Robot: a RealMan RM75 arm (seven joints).
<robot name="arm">
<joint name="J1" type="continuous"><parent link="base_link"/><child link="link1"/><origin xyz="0.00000 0.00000 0.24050" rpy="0.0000 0.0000 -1.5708"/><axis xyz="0 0 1"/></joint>
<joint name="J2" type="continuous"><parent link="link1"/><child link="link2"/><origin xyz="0.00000 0.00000 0.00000" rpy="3.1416 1.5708 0.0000"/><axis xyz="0 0 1"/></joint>
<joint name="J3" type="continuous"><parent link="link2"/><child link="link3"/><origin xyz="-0.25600 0.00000 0.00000" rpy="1.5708 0.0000 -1.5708"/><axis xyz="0 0 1"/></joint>
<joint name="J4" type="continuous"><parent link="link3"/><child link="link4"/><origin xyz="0.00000 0.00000 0.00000" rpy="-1.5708 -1.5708 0.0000"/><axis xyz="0 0 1"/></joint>
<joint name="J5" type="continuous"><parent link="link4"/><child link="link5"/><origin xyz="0.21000 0.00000 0.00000" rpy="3.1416 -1.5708 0.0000"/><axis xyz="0 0 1"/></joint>
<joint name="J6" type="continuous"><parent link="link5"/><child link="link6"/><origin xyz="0.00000 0.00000 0.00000" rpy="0.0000 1.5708 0.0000"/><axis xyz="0 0 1"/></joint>
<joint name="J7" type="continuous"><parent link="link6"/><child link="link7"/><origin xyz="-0.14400 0.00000 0.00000" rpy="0.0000 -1.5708 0.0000"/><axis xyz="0 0 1"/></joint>
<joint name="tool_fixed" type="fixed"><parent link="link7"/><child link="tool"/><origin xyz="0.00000 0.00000 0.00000" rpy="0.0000 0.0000 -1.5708"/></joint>
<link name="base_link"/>
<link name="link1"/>
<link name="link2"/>
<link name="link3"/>
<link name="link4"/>
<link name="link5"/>
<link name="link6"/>
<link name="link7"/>
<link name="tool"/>
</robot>
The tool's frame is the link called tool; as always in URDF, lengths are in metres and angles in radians. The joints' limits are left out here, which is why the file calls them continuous.
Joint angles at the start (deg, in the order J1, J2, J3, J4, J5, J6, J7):
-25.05, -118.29, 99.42, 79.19, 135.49, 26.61, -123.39
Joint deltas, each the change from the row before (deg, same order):
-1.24, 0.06, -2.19, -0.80, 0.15, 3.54, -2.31
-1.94, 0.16, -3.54, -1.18, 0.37, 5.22, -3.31
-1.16, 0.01, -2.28, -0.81, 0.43, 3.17, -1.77
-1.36, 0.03, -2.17, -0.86, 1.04, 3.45, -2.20
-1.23, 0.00, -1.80, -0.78, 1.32, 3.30, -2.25
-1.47, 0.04, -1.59, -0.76, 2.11, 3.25, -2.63
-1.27, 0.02, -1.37, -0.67, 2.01, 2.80, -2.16
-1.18, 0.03, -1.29, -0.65, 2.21, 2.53, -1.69
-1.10, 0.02, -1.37, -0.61, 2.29, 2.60, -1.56
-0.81, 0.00, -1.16, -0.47, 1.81, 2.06, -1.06
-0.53, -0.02, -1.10, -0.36, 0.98, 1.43, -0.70
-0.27, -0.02, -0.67, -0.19, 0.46, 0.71, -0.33
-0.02, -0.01, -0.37, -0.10, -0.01, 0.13, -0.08
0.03, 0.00, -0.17, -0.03, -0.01, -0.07, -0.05
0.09, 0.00, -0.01, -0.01, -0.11, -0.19, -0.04
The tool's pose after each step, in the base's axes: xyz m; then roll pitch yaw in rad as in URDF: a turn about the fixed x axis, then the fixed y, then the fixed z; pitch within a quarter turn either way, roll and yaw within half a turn. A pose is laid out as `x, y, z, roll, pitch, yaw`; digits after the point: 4 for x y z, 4 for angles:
-0.1206, 0.4035, -0.0158, -2.2770, -0.1512, 0.0041
-0.1260, 0.4101, -0.0099, -2.3183, -0.1700, 0.0900
-0.1298, 0.4136, -0.0064, -2.3418, -0.1771, 0.1429
-0.1333, 0.4169, -0.0034, -2.3671, -0.1764, 0.1993
-0.1369, 0.4189, -0.0016, -2.3913, -0.1700, 0.2547
-0.1396, 0.4214, 0.0004, -2.4077, -0.1538, 0.3081
-0.1423, 0.4234, 0.0024, -2.4175, -0.1361, 0.3542
-0.1455, 0.4254, 0.0049, -2.4191, -0.1125, 0.3936
-0.1495, 0.4270, 0.0080, -2.4176, -0.0880, 0.4347
-0.1530, 0.4280, 0.0108, -2.4145, -0.0687, 0.4677
-0.1556, 0.4287, 0.0134, -2.4139, -0.0629, 0.4945
-0.1570, 0.4291, 0.0150, -2.4134, -0.0620, 0.5087
-0.1579, 0.4294, 0.0159, -2.4136, -0.0664, 0.5151
-0.1584, 0.4296, 0.0165, -2.4122, -0.0701, 0.5174
-0.1587, 0.4297, 0.0166, -2.4116, -0.0740, 0.5180

